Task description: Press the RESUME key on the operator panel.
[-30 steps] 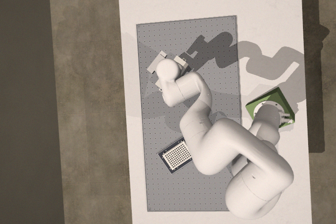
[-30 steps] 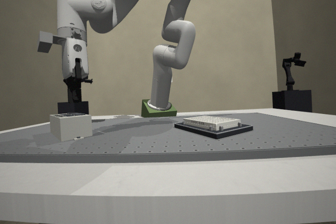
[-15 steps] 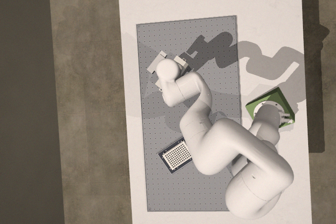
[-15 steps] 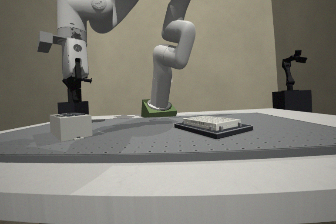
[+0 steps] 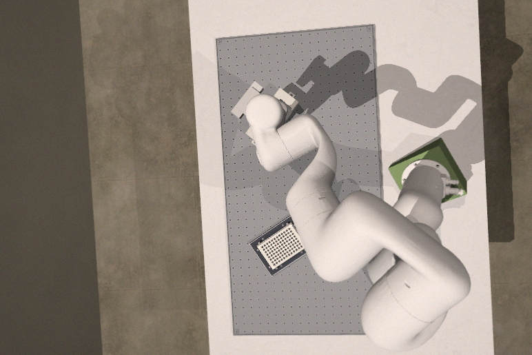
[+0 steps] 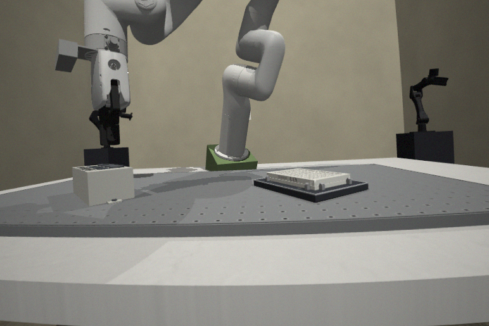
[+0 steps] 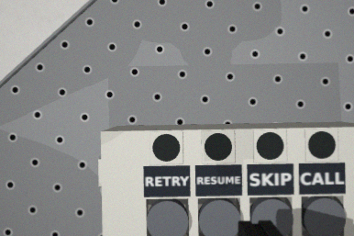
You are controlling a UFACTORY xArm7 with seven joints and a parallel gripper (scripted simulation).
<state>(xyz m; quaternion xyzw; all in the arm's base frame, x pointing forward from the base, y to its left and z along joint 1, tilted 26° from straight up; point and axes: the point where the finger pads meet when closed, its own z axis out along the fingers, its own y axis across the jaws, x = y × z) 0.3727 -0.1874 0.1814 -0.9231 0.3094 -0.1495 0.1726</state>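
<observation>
My hand is 70 mm above the operator panel.
</observation>
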